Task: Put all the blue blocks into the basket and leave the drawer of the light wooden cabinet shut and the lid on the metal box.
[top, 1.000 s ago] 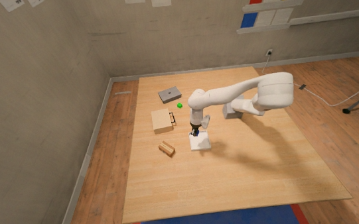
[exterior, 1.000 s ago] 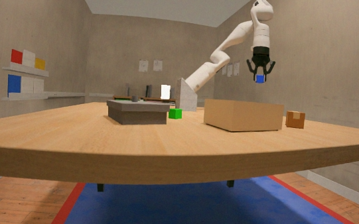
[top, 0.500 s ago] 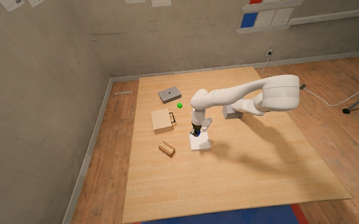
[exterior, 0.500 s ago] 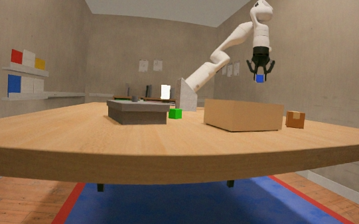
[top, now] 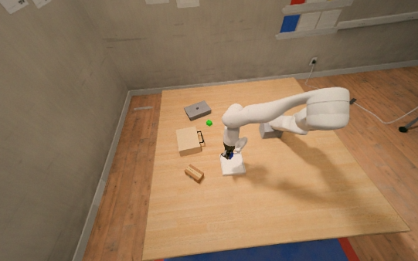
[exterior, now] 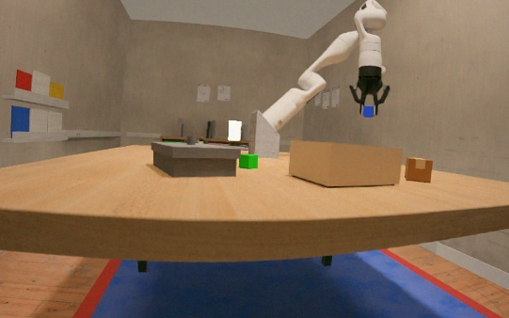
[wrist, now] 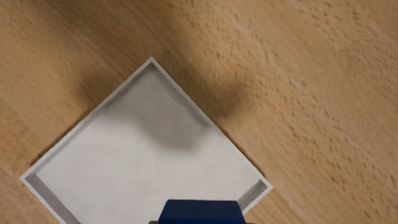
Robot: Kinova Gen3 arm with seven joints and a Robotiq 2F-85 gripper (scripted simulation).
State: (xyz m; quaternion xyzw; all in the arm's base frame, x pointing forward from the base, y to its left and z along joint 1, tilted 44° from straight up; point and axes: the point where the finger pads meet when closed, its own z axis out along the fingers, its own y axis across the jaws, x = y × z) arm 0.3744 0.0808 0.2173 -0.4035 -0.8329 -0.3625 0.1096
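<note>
My gripper is now 4 cm past the white basket, 3 cm to the left of it and 18 cm above it. From my hand the other things lie so: brown cardboard box 21 cm ahead, 15 cm below; red block 20 cm ahead, 1 cm to the left, 17 cm below; drawer 20 cm ahead, 25 cm to the right, 15 cm below.
</note>
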